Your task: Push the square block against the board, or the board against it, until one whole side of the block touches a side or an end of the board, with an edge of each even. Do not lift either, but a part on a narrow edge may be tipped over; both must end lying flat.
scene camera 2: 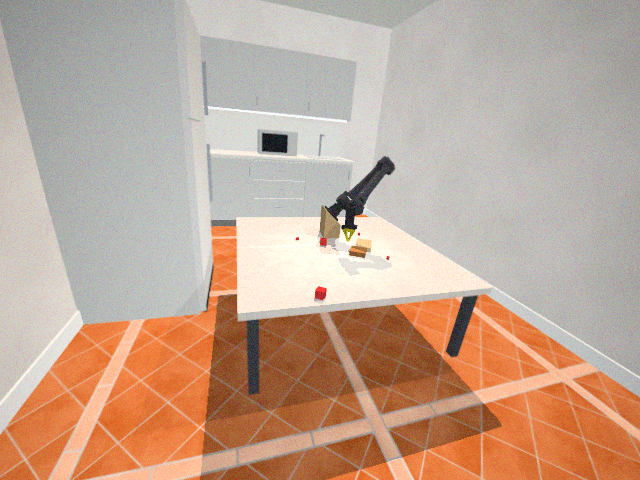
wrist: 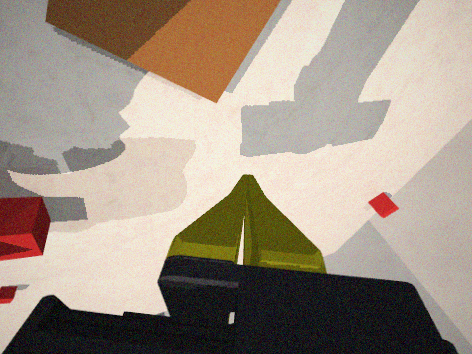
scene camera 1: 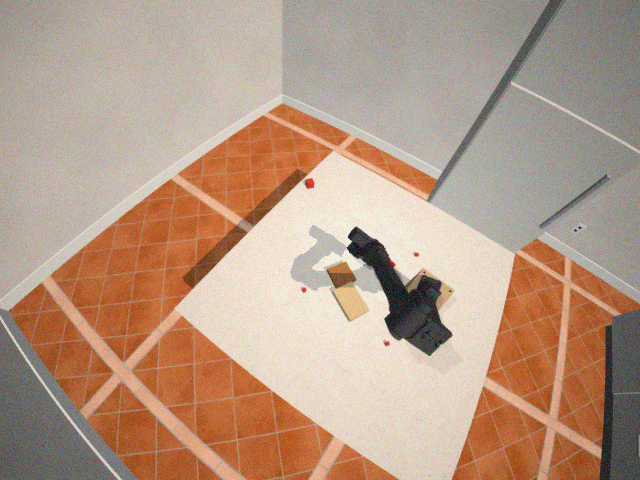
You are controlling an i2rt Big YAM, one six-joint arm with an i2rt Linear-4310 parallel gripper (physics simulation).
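Where they show: gripper, fingertip midpoint: (scene camera 2: 348, 241) (wrist: 247, 182) (scene camera 1: 350, 251); arm's base, link origin: (scene camera 2: 330, 214).
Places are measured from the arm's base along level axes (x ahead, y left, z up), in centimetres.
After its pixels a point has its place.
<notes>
The brown square block (scene camera 1: 341, 274) {y 4.7, x 35.4, z -12.9 cm} (scene camera 2: 357, 252) {y 1.5, x 39.3, z -13.2 cm} (wrist: 210, 55) {y 0.8, x 36.3, z -12.9 cm} lies flat, partly in the arm's shadow. The pale tan board (scene camera 1: 351, 303) {y 15.0, x 25.7, z -12.9 cm} (scene camera 2: 364, 243) {y 13.7, x 27.4, z -12.9 cm} lies flat beside it. One side of the block faces an end of the board at very close range; the block looks shifted slightly along that end, so their edges do not look quite even. Whether they touch is too small to tell. My gripper (scene camera 2: 348, 239) {y -4.5, x 36.5, z -6.5 cm} (wrist: 247, 182) {y -4.5, x 36.5, z -6.5 cm} is shut and empty, above the table on the block's side away from the board. Its fingertips are hidden by the arm in scene camera 1.
A red cube (scene camera 1: 391, 263) {y -12.2, x 16.3, z -11.9 cm} (scene camera 2: 323, 241) {y -12.4, x 18.6, z -12.9 cm} (wrist: 22, 227) {y -10.2, x 18.6, z -12.5 cm} is partly hidden by the arm in scene camera 1. Another red cube (scene camera 1: 309, 183) {y -36.4, x 74.5, z -12.0 cm} (scene camera 2: 320, 292) {y -39.1, x 76.9, z -12.3 cm} (wrist: 383, 205) {y -36.6, x 73.7, z -13.3 cm} stands near the table edge. Small red cubes (scene camera 1: 303, 289) {y 19.1, x 47.3, z -14.3 cm} (scene camera 1: 416, 254) {y -25.6, x 5.5, z -14.5 cm} (scene camera 1: 386, 343) {y 23.5, x 4.9, z -14.3 cm} lie around. A tilted wooden panel (scene camera 1: 445, 292) {y -1.7, x -6.8, z 2.8 cm} (scene camera 2: 328, 223) {y -4.1, x 6.3, z -4.8 cm} stands near the arm's base.
</notes>
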